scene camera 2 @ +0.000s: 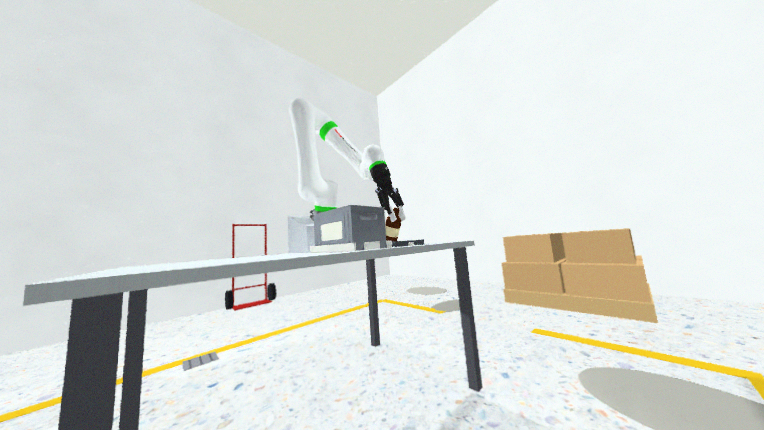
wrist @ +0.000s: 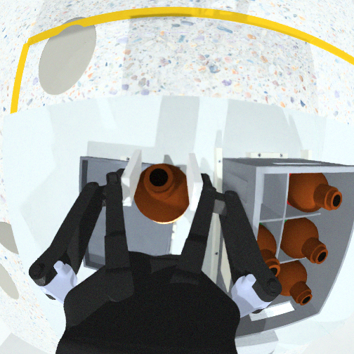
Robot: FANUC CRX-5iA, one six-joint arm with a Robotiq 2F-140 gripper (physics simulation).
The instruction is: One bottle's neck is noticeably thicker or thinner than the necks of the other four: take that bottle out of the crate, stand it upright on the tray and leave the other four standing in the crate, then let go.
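Places are measured from the arm's base along level axes (x back, y right, z up), in millimetres.
Pixels of known places: gripper, fingertip midpoint: point(scene camera 2: 399, 220).
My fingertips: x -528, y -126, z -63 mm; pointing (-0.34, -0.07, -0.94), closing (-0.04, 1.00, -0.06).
Observation:
For each thing: its top centre in the pictures, then the offset to it from my fingertips. "spot": a spot on its surface instead.
- brown bottle, top centre: point(scene camera 2: 392, 208) dy +1, dx +42, dz +65 mm
- grey tray, surface spot: point(scene camera 2: 414, 242) spot: dy -102, dx +13, dz -107 mm
- grey crate, top centre: point(scene camera 2: 347, 211) dy +204, dx +112, dz +55 mm
My gripper point(scene camera 2: 397, 214) point(wrist: 164, 162) is shut on a brown bottle point(scene camera 2: 392, 230) point(wrist: 162, 205); its light pads lie close along both sides of the body. The bottle's open neck faces the wrist camera, and in the scene view it leans slightly. The bottle is over the grey tray point(scene camera 2: 414, 242) point(wrist: 140, 240); whether its base touches the tray is hard to tell. The grey crate point(scene camera 2: 363, 227) point(wrist: 240, 185) stands close beside it. Several other brown bottles point(wrist: 306, 192) point(wrist: 300, 237) point(wrist: 265, 242) point(wrist: 292, 275) stand in its compartments, with thinner-looking necks.
The crate's high wall and dividers are right of the gripper in the wrist view. A pale strip point(wrist: 218, 160) runs between tray and crate. The table point(scene camera 2: 240, 269) carries both. A red hand truck point(scene camera 2: 249, 225) and cardboard boxes point(scene camera 2: 593, 277) stand away from the table.

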